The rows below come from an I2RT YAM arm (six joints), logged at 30 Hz.
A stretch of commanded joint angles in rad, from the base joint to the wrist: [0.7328, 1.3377, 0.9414, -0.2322, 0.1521, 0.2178]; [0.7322, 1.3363, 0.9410, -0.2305, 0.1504, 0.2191]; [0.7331, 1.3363, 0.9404, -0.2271, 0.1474, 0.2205]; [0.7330, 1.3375, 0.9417, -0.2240, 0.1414, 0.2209]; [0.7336, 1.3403, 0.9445, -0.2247, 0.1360, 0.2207]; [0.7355, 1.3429, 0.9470, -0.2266, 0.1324, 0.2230]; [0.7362, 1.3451, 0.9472, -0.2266, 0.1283, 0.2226]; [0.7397, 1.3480, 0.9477, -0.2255, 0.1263, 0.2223]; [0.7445, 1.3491, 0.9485, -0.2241, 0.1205, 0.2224]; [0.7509, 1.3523, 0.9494, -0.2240, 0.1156, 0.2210]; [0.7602, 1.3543, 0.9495, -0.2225, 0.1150, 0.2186]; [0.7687, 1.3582, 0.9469, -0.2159, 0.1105, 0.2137]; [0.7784, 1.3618, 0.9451, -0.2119, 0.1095, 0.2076]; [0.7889, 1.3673, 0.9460, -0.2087, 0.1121, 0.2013]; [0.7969, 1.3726, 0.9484, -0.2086, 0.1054, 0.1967]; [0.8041, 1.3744, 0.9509, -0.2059, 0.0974, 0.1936]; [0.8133, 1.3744, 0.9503, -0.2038, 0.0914, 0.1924]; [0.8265, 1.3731, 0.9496, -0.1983, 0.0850, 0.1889]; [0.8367, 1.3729, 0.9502, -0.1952, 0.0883, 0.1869]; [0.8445, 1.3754, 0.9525, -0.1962, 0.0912, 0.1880]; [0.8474, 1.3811, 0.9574, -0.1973, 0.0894, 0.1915]
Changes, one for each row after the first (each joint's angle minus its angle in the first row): [-0.0006, -0.0014, -0.0004, 0.0017, -0.0017, 0.0013]; [0.0003, -0.0014, -0.0010, 0.0051, -0.0047, 0.0027]; [0.0002, -0.0002, 0.0003, 0.0082, -0.0107, 0.0031]; [0.0008, 0.0026, 0.0031, 0.0075, -0.0161, 0.0029]; [0.0027, 0.0052, 0.0056, 0.0056, -0.0197, 0.0052]; [0.0034, 0.0074, 0.0058, 0.0056, -0.0238, 0.0048]; [0.0069, 0.0103, 0.0063, 0.0067, -0.0258, 0.0045]; [0.0117, 0.0114, 0.0071, 0.0081, -0.0316, 0.0046]; [0.0181, 0.0146, 0.0080, 0.0082, -0.0365, 0.0032]; [0.0274, 0.0166, 0.0081, 0.0097, -0.0371, 0.0008]; [0.0359, 0.0205, 0.0055, 0.0163, -0.0416, -0.0041]; [0.0456, 0.0241, 0.0037, 0.0203, -0.0426, -0.0102]; [0.0561, 0.0296, 0.0046, 0.0235, -0.0400, -0.0165]; [0.0641, 0.0349, 0.0070, 0.0236, -0.0467, -0.0211]; [0.0713, 0.0367, 0.0095, 0.0263, -0.0547, -0.0242]; [0.0805, 0.0367, 0.0089, 0.0284, -0.0607, -0.0254]; [0.0937, 0.0354, 0.0082, 0.0339, -0.0671, -0.0289]; [0.1039, 0.0352, 0.0088, 0.0370, -0.0638, -0.0309]; [0.1117, 0.0377, 0.0111, 0.0360, -0.0609, -0.0298]; [0.1146, 0.0434, 0.0160, 0.0349, -0.0627, -0.0263]
